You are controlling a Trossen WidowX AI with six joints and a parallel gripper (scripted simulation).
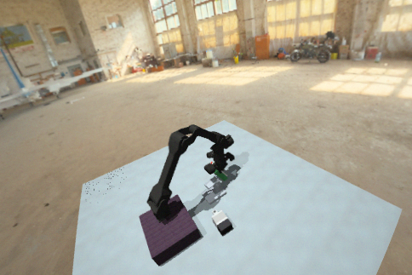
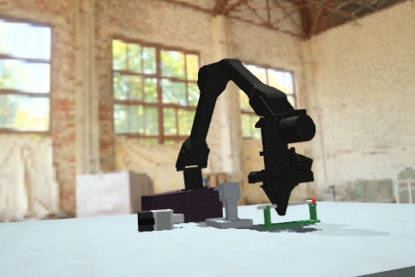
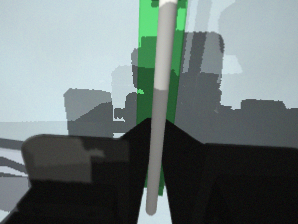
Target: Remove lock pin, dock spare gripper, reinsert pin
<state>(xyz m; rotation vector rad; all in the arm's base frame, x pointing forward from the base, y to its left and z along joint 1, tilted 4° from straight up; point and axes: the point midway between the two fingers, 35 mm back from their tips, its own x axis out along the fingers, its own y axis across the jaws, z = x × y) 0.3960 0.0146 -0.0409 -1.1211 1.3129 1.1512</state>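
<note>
Now: the green rack 2 cm to the left of my gripper tip. Also, from my gripper tip: grey mount 12 cm behind, 6 cm to the right, 3 cm above; spare gripper 21 cm behind, 20 cm to the right.
</note>
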